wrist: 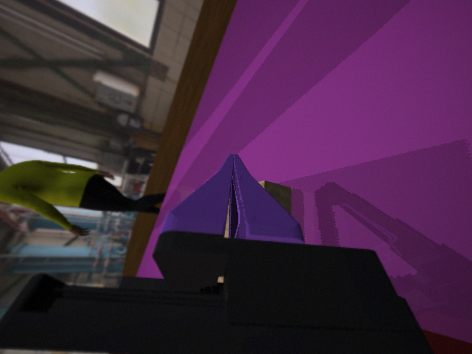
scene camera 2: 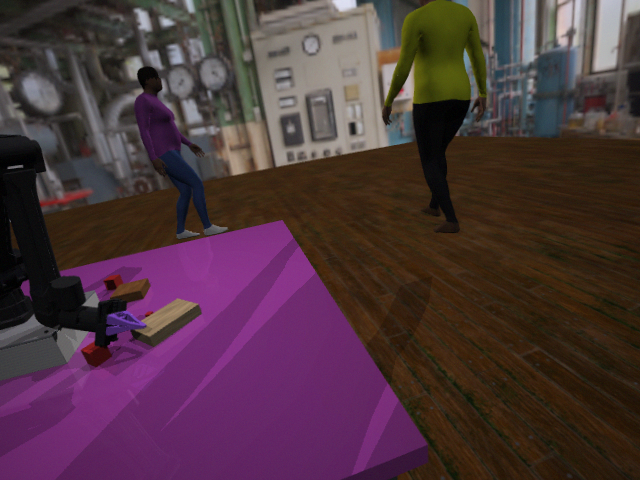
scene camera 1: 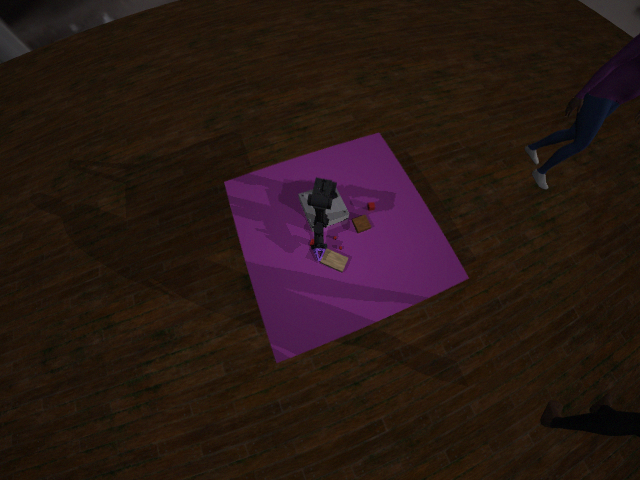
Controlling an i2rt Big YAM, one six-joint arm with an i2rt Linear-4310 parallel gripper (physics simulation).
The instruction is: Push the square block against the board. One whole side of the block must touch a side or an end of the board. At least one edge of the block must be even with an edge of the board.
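Places are measured from the arm's base along level axes (x ahead, y left, z up), in millimetres.
Pixels of known places: gripper, fingertip midpoint: (wrist: 232, 161) (scene camera 2: 145, 326) (scene camera 1: 319, 261); arm's base, origin of the base link: (scene camera 2: 18, 317).
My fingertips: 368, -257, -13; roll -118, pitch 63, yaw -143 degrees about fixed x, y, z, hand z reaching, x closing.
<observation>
Ahead of a thing's pixels: the offset from my fingertips to its top centre, as dx, dy, dz. Level surfaces: height alone.
The board @[+29, +91, -33] (scene camera 1: 336, 260) (scene camera 2: 169, 320) is a light wooden rectangle lying flat; in the wrist view a corner of the board (wrist: 278, 194) shows beside the fingers, and the rest is hidden. The square block @[-102, +372, -33] (scene camera 1: 361, 223) (scene camera 2: 131, 290) is darker brown and lies flat, apart from the board, between it and the farther red cube. It does not show in the wrist view. My gripper (scene camera 1: 318, 258) (scene camera 2: 144, 326) (wrist: 232, 161) is shut and empty, its purple fingertips at the board's left end in the first scene view. Whether they touch the board I cannot tell.
A red cube @[-180, +500, -24] (scene camera 1: 371, 206) (scene camera 2: 113, 282) lies beyond the square block. Another red cube @[-129, +29, -24] (scene camera 1: 311, 241) (scene camera 2: 96, 354) lies beside the wrist. Small red pieces @[-101, +170, -48] (scene camera 1: 334, 237) @[-24, +168, -48] (scene camera 1: 340, 247) lie between board and arm base (scene camera 1: 337, 207) (scene camera 2: 31, 356). All stand on the purple table @[dz -64] (scene camera 1: 408, 258) (scene camera 2: 258, 361).
</observation>
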